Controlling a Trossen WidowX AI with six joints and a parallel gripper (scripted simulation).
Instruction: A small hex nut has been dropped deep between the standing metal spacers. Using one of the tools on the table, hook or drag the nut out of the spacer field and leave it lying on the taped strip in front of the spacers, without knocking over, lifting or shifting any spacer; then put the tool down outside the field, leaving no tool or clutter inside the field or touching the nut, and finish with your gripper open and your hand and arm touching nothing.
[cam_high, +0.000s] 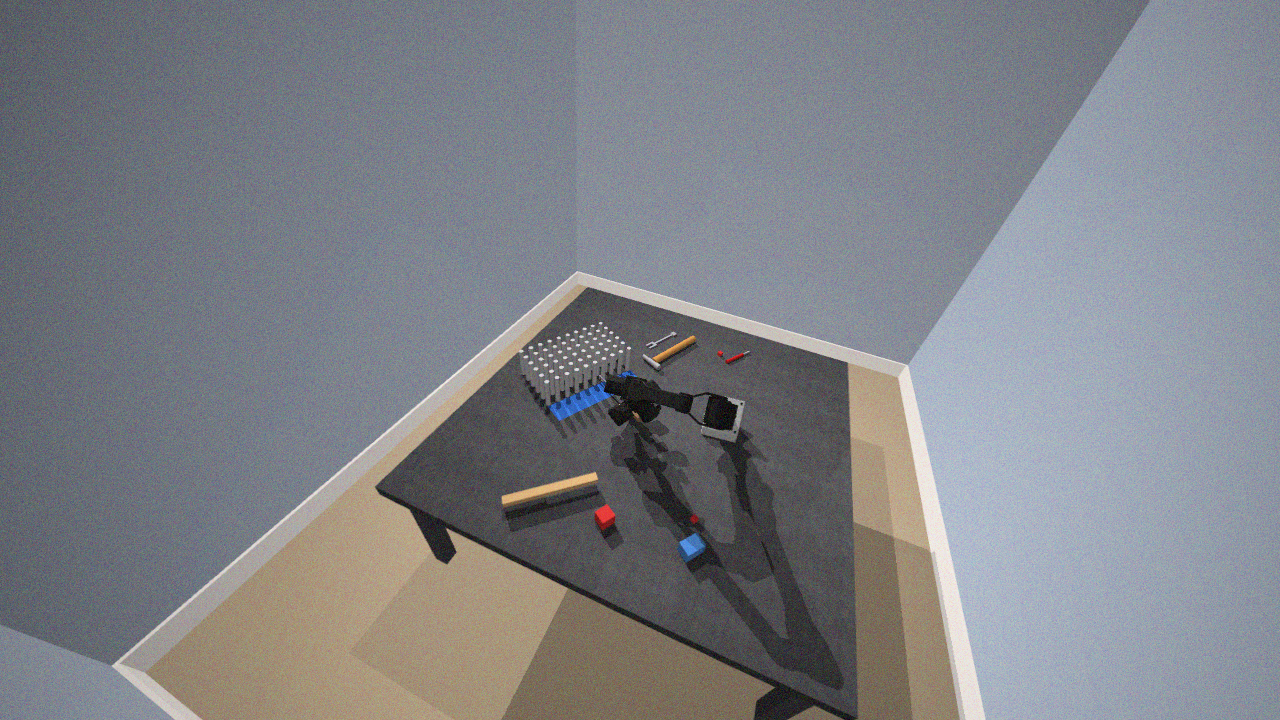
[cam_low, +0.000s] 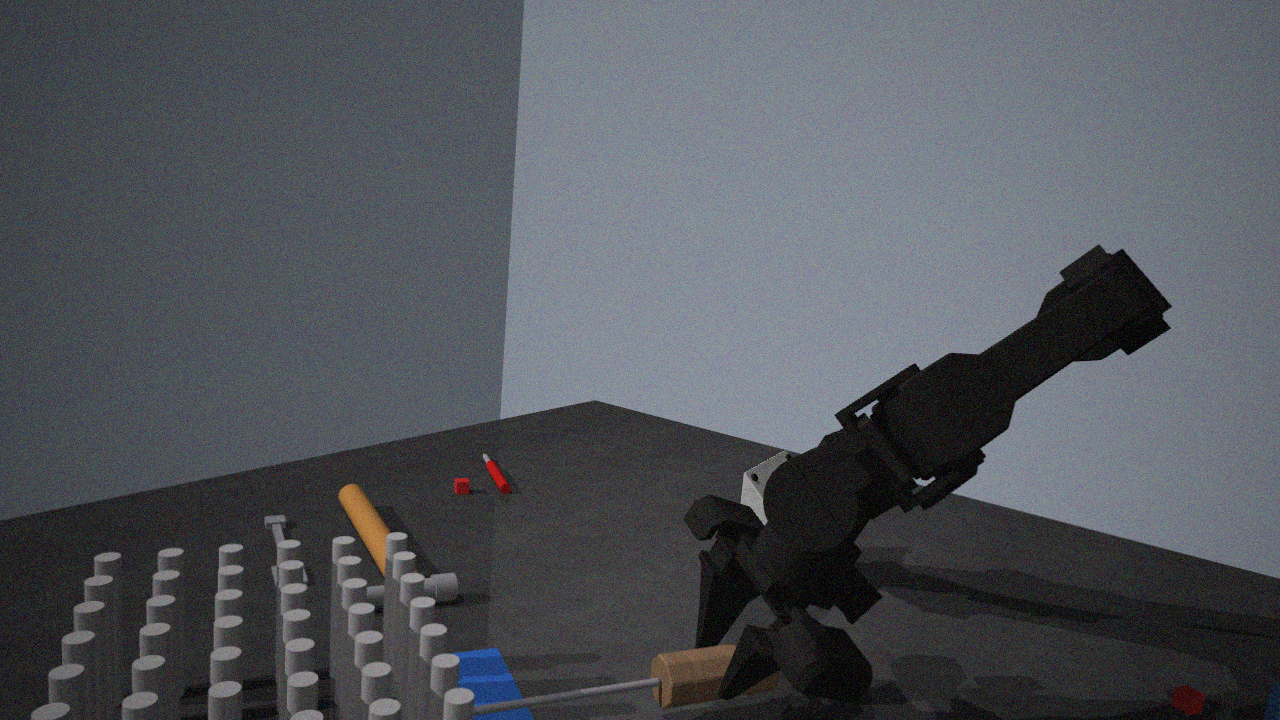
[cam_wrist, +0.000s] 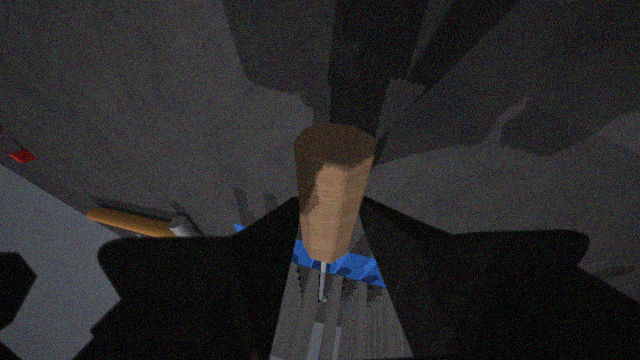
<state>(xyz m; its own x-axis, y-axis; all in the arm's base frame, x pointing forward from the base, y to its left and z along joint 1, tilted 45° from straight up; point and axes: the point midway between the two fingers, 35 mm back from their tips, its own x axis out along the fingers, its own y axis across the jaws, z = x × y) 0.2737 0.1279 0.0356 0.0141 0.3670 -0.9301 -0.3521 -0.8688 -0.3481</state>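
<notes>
Right now the blue taped strip is 170 mm ahead of my gripper tip, 40 mm to the right of it and 40 mm below it. Also, from my gripper tip: blue cube: 350 mm behind, 340 mm to the left, 20 mm below; small wrench: 470 mm to the right, 90 mm ahead, 30 mm below; brown-handled screwdriver: 90 mm ahead, 40 mm to the right.
</notes>
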